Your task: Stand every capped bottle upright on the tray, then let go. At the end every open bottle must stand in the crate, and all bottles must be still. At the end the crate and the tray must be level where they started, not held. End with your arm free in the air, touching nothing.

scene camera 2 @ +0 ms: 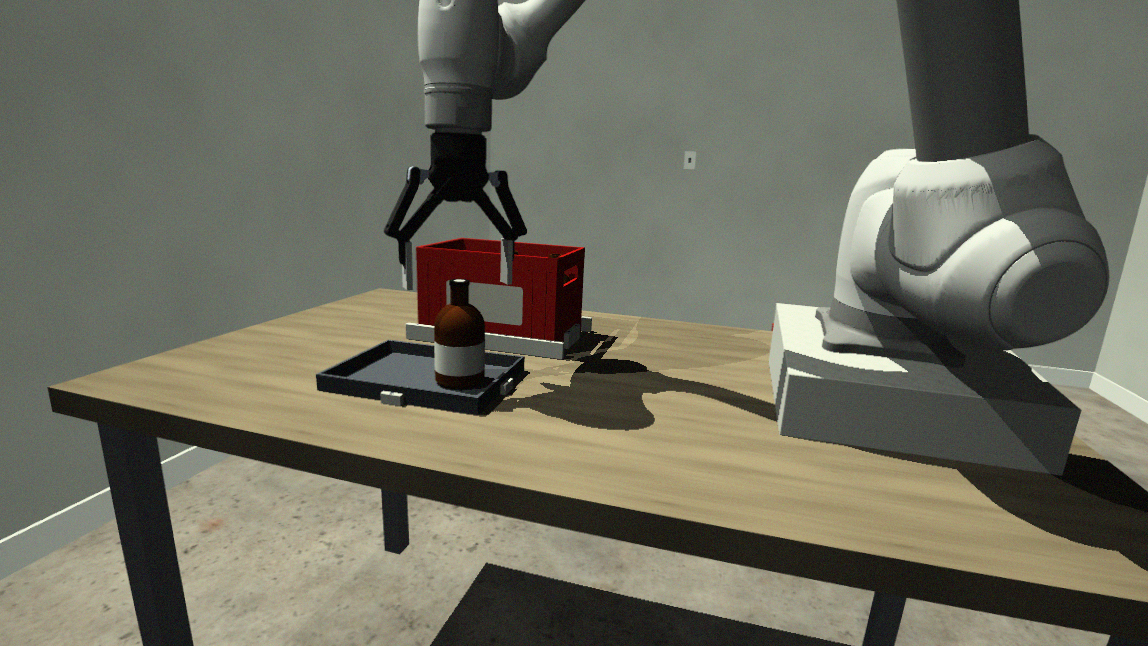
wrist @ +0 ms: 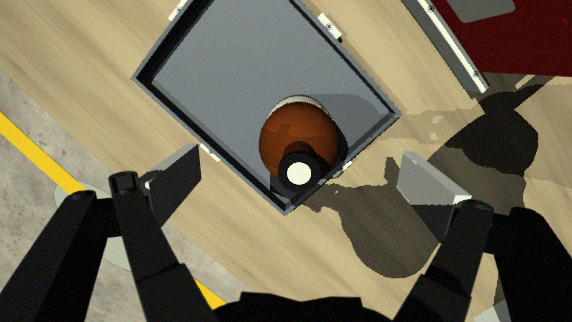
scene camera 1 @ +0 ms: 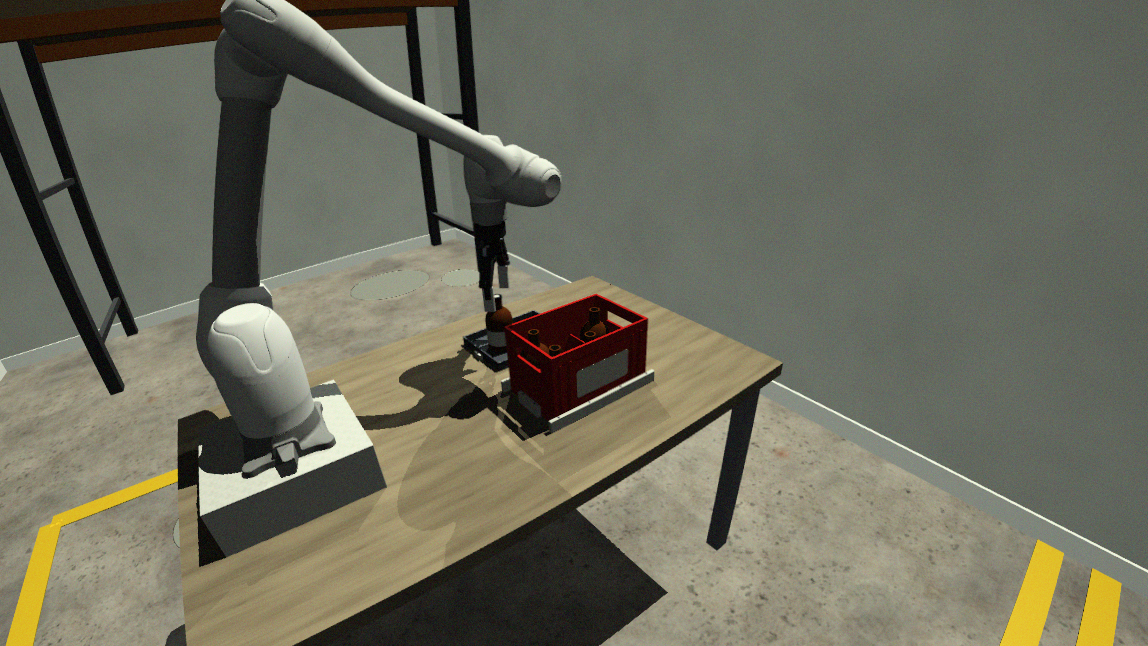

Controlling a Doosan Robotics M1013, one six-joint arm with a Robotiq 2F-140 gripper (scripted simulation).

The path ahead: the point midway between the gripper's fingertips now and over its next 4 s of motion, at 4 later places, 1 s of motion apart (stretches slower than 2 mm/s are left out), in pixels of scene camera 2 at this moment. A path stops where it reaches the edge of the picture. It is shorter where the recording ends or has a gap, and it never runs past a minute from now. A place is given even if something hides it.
My gripper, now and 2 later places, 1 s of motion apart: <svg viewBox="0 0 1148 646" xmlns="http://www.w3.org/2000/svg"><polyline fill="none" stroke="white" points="458,285 458,247 458,203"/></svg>
